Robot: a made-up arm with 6 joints.
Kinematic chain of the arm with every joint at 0, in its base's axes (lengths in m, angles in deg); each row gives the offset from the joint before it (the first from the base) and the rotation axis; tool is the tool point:
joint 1: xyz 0 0 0.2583 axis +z
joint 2: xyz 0 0 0 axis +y
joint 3: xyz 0 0 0.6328 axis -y
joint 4: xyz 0 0 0 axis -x
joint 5: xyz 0.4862 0 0 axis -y
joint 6: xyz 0 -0.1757 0 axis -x
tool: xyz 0 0 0
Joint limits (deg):
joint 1: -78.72..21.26
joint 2: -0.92..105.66
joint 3: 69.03..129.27
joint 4: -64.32..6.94
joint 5: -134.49..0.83
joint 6: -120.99..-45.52
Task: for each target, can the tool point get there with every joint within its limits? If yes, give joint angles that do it. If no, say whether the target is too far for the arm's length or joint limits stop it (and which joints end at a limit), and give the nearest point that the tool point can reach.
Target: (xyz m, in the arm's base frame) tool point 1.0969 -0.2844 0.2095
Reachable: yes | joints -6.03 93.26 97.96 -17.50 -34.64 -51.67
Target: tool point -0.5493 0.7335 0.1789
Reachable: no: joint limits stop it (at a limit: joint 1, joint 2, joint 3, joint 4) | nearest point -0.2376 0.2994 1.2487 | short by 1.196 m
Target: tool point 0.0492 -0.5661 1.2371
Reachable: yes | joints -68.26 32.87 106.11 -21.04 -9.93 -68.07
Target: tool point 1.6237 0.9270 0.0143
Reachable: no: too far | nearest point 1.0847 0.3403 0.1086 | short by 0.802 m
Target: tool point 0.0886 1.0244 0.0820
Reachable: no: joint limits stop it (at a limit: joint 1, joint 3, joint 4) | nearest point 0.9652 0.2938 -0.1324 | short by 1.161 m
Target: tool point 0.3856 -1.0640 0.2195
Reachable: yes | joints -61.15 90.84 87.16 0.56 -11.43 -95.76
